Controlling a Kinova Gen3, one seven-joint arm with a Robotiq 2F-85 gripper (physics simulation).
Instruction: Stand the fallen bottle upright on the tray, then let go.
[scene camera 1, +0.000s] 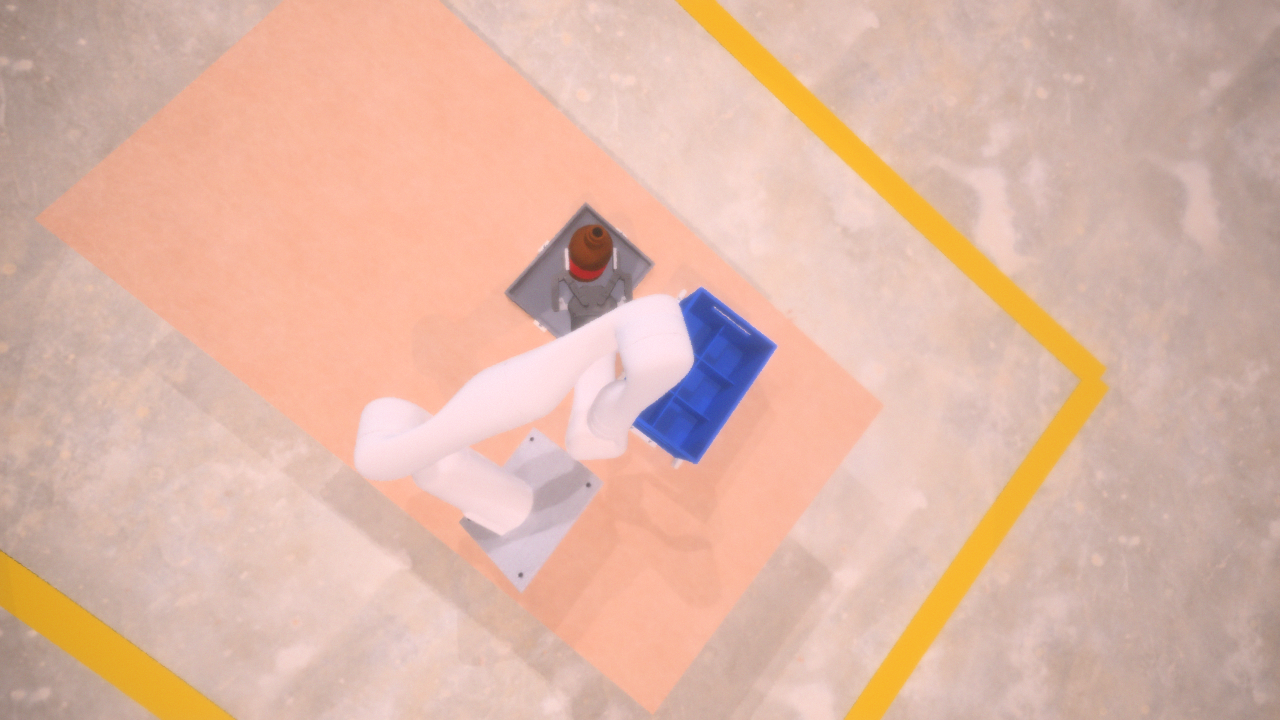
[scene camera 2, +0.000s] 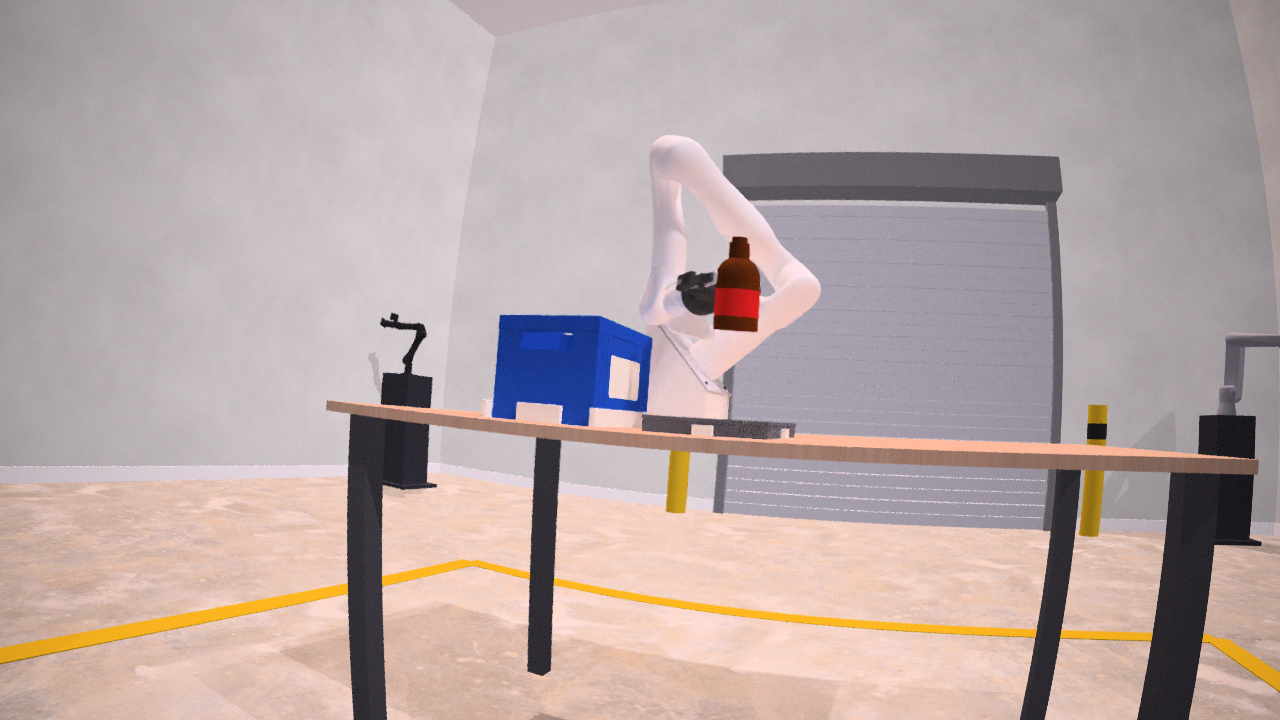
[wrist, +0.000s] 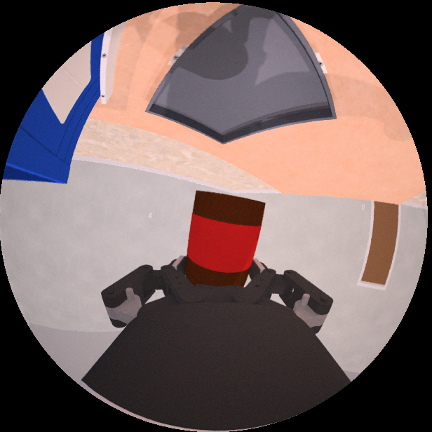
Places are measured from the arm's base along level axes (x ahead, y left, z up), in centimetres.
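Pixels of known places: gripper, fingertip midpoint: (scene camera 1: 590, 248) (scene camera 2: 738, 282); arm's base, origin of the base link: (scene camera 1: 511, 505) (scene camera 2: 701, 364).
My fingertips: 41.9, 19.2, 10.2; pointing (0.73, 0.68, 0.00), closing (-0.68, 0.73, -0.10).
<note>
Ahead of a thing's pixels: the offset from my fingertips to its top centre, as dx, dy, dz.
A brown bottle with a red label @[+0.1, +0.0, +7.7] (scene camera 1: 589, 254) (scene camera 2: 737, 291) (wrist: 224, 243) is held upright, its neck up, well above the tray in scene camera 2. My gripper (scene camera 1: 590, 260) (wrist: 217, 265) is shut on the bottle's body, one finger on each side; its fingertips are partly hidden behind the bottle in the wrist view. The grey tray (scene camera 1: 528, 292) (scene camera 2: 760, 431) (wrist: 210, 95) lies flat on the table, with a gap of air between it and the bottle's base. In scene camera 1 the bottle shows over the tray.
A blue divided bin @[-2.2, -29.6, -7.4] (scene camera 1: 704, 376) (scene camera 2: 547, 371) (wrist: 37, 137) stands on the table (scene camera 1: 295, 223) (scene camera 2: 984, 454) close beside the tray. The white arm (scene camera 1: 519, 385) (scene camera 2: 716, 192) reaches from its base plate (scene camera 1: 563, 483) and passes near the bin.
</note>
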